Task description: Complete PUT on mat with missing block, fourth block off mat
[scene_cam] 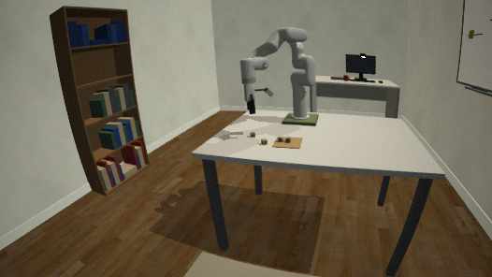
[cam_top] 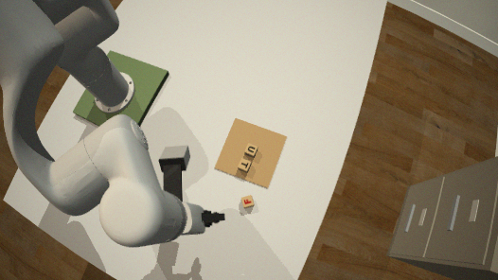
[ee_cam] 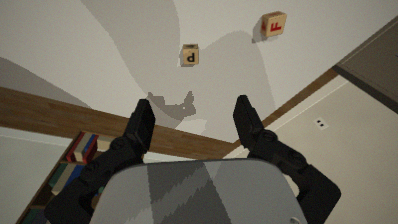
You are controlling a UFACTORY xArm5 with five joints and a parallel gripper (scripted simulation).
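Now: the wooden block 14 cm below my hand. Also, from my hand: mat (1 cm ahead, 22 cm to the left, 15 cm below); then F block (7 cm ahead, 11 cm to the left, 14 cm below).
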